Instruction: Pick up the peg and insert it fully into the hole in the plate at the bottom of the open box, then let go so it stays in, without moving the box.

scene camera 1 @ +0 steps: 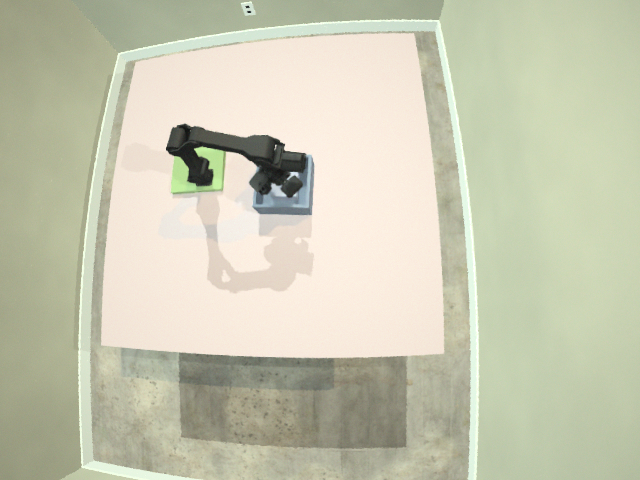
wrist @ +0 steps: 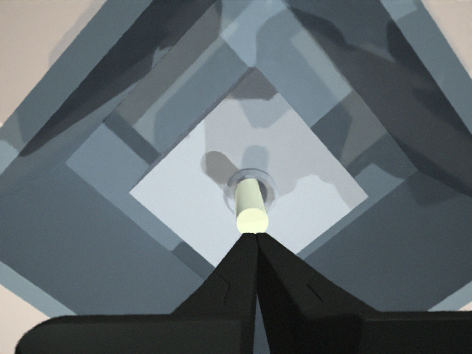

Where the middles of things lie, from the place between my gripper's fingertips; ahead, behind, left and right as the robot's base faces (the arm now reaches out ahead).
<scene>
My hand is 60 mm above the blue-grey box (scene camera 1: 264, 204). Round my hand: light grey plate (wrist: 250, 132) 80 mm below; pale yellow-green peg (wrist: 251, 216) 60 mm below.
</scene>
